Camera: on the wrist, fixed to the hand. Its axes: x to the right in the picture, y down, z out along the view.
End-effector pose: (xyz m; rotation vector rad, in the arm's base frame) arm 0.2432 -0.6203 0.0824 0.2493 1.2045 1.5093
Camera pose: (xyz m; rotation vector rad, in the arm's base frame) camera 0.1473 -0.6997 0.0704 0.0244 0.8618 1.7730
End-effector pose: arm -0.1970 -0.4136 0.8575 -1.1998 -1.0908 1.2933
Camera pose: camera -0.0851 -0.4461 0.8118 -1.5435 -1.3740 1.1599
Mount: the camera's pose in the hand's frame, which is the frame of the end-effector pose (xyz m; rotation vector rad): -0.0275 0.0371 -0.1163 -0.4081 -0.0096 0.0692
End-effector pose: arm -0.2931 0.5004 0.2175 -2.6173 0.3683 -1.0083
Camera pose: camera -0.3970 0.4532 0.2688 2.8639 -0.7068 0.9579
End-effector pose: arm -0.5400 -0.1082 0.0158 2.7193 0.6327 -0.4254
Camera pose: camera -0.5215 -0.1075 0.1396 2.3412 0.5514 -0.2582
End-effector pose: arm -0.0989 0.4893 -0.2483 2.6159 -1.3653 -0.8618
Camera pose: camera -0.0796 0.4659 -0.1269 2.2457 -1.1300 -1.0189
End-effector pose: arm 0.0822 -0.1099 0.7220 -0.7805 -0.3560 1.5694
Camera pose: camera 0.1307 -0.1674 0.6220 -1.1077 -0.6758 1.5858
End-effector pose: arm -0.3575 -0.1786 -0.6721 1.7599 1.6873 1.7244
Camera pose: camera -0.4169 -0.2772 -0.6230 1.6448 1.1715 1.9164
